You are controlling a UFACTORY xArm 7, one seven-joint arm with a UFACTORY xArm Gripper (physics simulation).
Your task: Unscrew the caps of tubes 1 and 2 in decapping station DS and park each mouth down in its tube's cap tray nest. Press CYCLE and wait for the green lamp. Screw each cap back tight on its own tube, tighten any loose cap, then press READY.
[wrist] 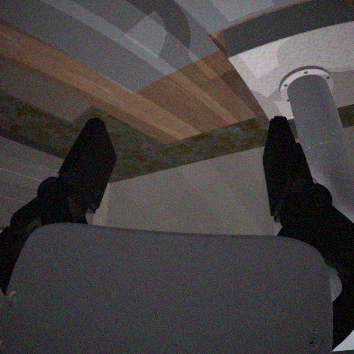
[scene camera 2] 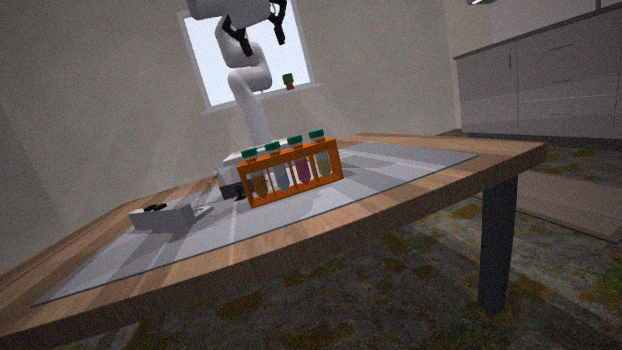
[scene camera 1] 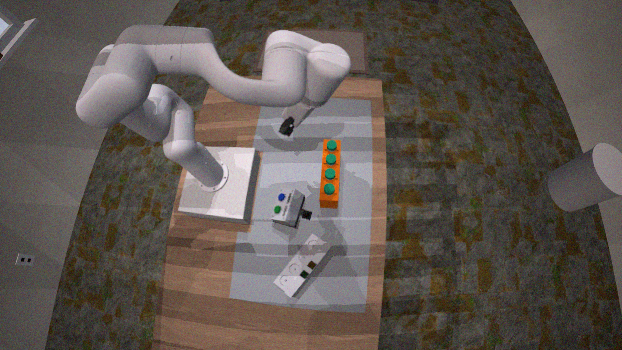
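Where they show: gripper, between the fingertips: (wrist: 185, 135) (scene camera 2: 265, 50) (scene camera 1: 295, 120); arm's base, origin of its link: (wrist: 305, 85) (scene camera 2: 262, 146) (scene camera 1: 213, 176).
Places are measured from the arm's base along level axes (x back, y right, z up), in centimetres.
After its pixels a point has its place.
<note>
My gripper (scene camera 2: 264, 49) {x -31.6, y -11.7, z 25.4 cm} (wrist: 185, 135) {x -31.6, y -11.7, z 25.4 cm} is open and empty, high above the table's far part in the scene camera 1 view. An orange rack (scene camera 1: 329, 204) {x -42.8, y 0.8, z -4.0 cm} (scene camera 2: 292, 192) {x -43.4, y -9.0, z -8.3 cm} holds several upright tubes with green caps, in amber (scene camera 2: 260, 186) {x -43.5, y -2.6, z -4.9 cm}, pale blue (scene camera 2: 282, 180) {x -42.9, y -7.6, z -5.1 cm}, magenta (scene camera 2: 302, 172) {x -42.2, y -12.4, z -4.7 cm} and yellow (scene camera 2: 324, 166) {x -41.5, y -17.7, z -4.9 cm}. A grey box (scene camera 1: 291, 212) {x -31.2, y 6.5, z -1.8 cm} with a blue button (scene camera 1: 281, 197) {x -26.7, y 2.2, z -1.6 cm} and a green button (scene camera 1: 277, 209) {x -26.4, y 6.5, z -1.5 cm} stands left of the rack. A pale tray (scene camera 1: 288, 286) {x -34.9, y 31.1, z -7.6 cm} (scene camera 2: 165, 221) {x -43.3, y 21.0, z -6.9 cm} with round nests lies nearer, with a brown and a dark green patch. Tube numbers and lamp are not legible.
The arm's white base plate (scene camera 1: 192, 206) {x 4.5, y 12.8, z 0.0 cm} stands at the left of the wooden table (scene camera 1: 200, 300) {x -4.0, y 45.8, z -8.9 cm} (scene camera 2: 280, 223) {x -56.1, y -6.3, z -8.7 cm}. A grey mat (scene camera 1: 345, 290) {x -53.9, y 28.6, z -8.7 cm} (scene camera 2: 425, 159) {x -45.6, y -40.6, z -8.7 cm} lies under the rack, box and tray. A black part (scene camera 1: 306, 215) {x -35.5, y 5.2, z -8.0 cm} sticks out of the grey box towards the rack.
</note>
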